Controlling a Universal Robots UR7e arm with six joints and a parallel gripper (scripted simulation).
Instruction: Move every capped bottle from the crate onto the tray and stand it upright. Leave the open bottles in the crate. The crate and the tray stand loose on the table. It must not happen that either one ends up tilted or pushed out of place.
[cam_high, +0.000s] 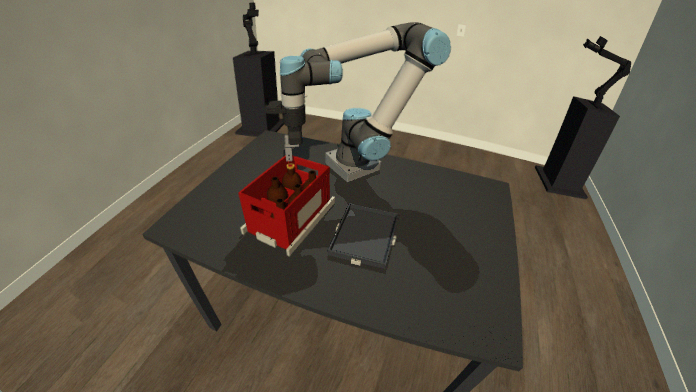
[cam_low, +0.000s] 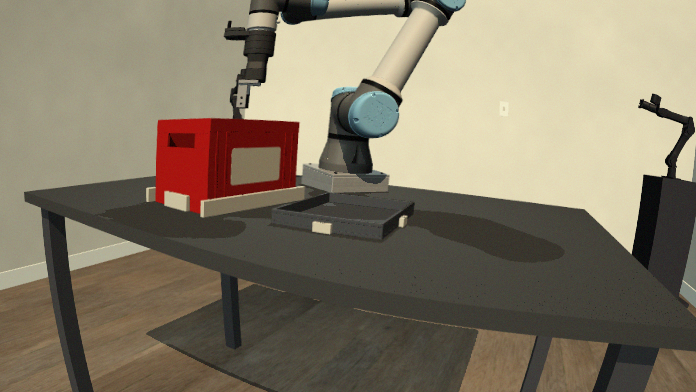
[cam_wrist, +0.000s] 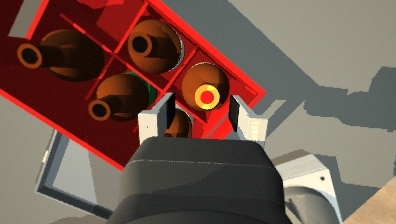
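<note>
My hand is 14 cm above the brown capped bottle and 1 cm past it. Also, from my hand: dark tray: 31 cm to the left, 21 cm below, 11 cm ahead; then red crate: 14 cm below, 9 cm ahead, 2 cm to the left.
</note>
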